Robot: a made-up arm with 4 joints.
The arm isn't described. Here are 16 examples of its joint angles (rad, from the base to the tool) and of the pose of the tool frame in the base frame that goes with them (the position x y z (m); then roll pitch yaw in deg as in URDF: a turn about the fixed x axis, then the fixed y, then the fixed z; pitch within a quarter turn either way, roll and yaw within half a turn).
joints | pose
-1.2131 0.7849 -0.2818 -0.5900 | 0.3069 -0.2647 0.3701 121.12 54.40 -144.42
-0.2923 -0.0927 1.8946 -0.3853 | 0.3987 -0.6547 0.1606 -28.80 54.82 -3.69
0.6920 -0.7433 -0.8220 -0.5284 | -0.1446 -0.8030 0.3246 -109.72 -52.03 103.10
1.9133 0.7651 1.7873 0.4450 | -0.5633 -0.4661 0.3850 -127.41 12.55 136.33
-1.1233 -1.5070 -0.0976 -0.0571 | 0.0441 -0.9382 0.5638 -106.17 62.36 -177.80
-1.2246 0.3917 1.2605 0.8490 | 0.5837 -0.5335 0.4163 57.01 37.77 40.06
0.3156 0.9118 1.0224 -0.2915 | 0.0675 -0.2970 -0.0045 111.77 21.54 131.73
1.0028 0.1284 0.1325 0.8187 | -0.3548 -0.8055 0.2342 -124.90 -47.10 161.38
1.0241 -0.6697 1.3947 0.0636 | -0.1455 -0.9857 0.2117 -147.95 9.40 -145.35
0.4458 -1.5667 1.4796 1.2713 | 0.1693 -0.9288 0.7046 -41.64 -5.49 -98.92
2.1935 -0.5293 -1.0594 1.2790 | -0.1312 -0.9272 0.5311 70.19 10.77 24.31
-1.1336 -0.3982 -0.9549 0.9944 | 0.2547 -0.8662 0.5175 -112.21 10.86 174.40
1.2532 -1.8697 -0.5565 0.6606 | 0.2708 -0.7376 0.5743 18.93 -37.83 117.32
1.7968 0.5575 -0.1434 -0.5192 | -0.4222 -0.3821 0.4786 -102.14 -67.24 33.38
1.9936 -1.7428 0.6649 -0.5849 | 0.0136 -0.9754 0.4777 93.34 -58.70 -41.37
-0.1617 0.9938 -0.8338 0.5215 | 0.1125 -0.4536 0.0563 149.29 -16.52 -137.55
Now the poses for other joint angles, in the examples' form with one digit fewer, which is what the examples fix.
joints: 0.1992 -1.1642 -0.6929 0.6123
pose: 0.053 -0.900 0.561 -64.8 -22.5 137.8
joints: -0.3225 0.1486 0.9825 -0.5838
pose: 0.326 -0.522 0.057 114.6 72.1 155.6
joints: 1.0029 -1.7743 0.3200 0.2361
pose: 0.208 -0.907 0.598 -75.7 -59.4 -167.6
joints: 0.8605 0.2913 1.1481 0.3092
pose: -0.285 -0.683 -0.003 -165.7 18.4 160.4
